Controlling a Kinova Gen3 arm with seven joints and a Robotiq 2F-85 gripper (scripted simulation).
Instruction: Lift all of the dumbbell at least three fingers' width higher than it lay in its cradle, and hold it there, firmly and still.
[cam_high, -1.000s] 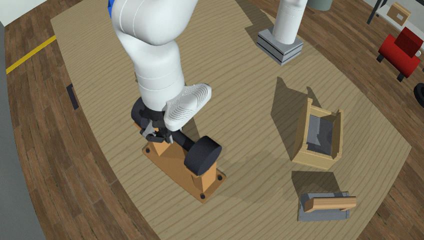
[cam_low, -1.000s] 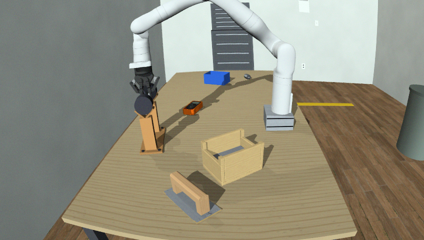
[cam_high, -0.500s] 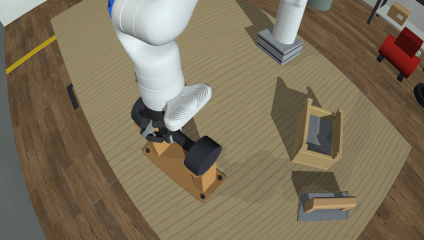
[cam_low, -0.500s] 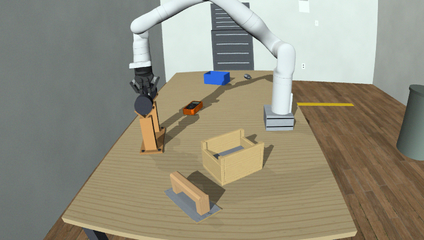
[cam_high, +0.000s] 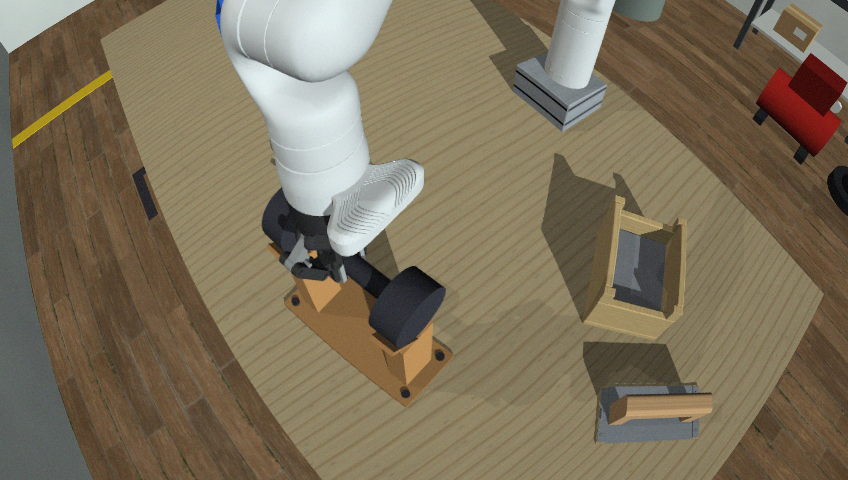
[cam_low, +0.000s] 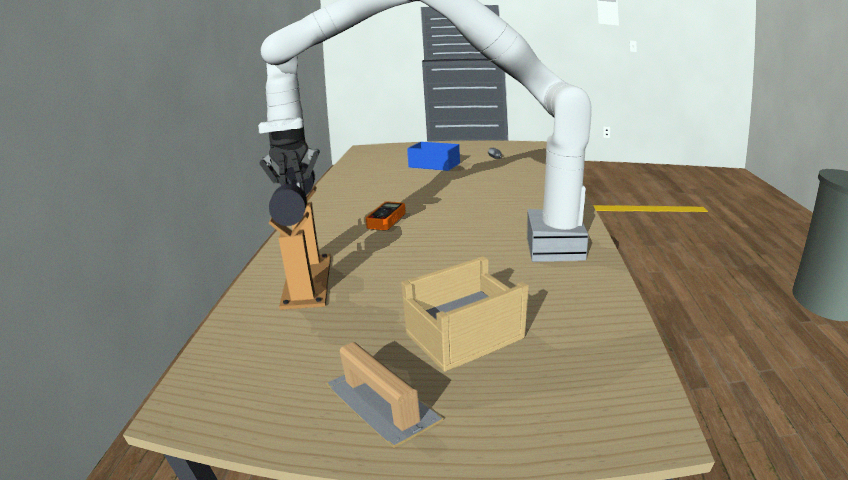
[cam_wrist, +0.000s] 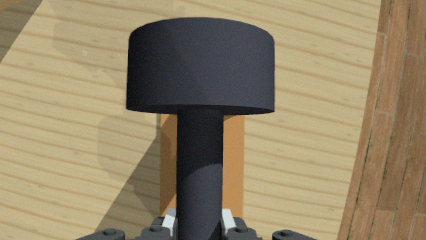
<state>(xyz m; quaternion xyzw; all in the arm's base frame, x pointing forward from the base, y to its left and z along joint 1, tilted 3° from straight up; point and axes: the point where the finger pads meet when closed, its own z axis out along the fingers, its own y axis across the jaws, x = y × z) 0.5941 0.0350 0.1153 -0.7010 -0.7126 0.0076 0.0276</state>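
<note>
Now: the orange wooden cradle 130 mm below my hand. From my hand the other things lie so: wooden crate 310 mm behind, 260 mm to the left, 160 mm below; then dark grey dumbbell right at my hand; then blue bin 810 mm to the right, 380 mm behind, 190 mm below.
</note>
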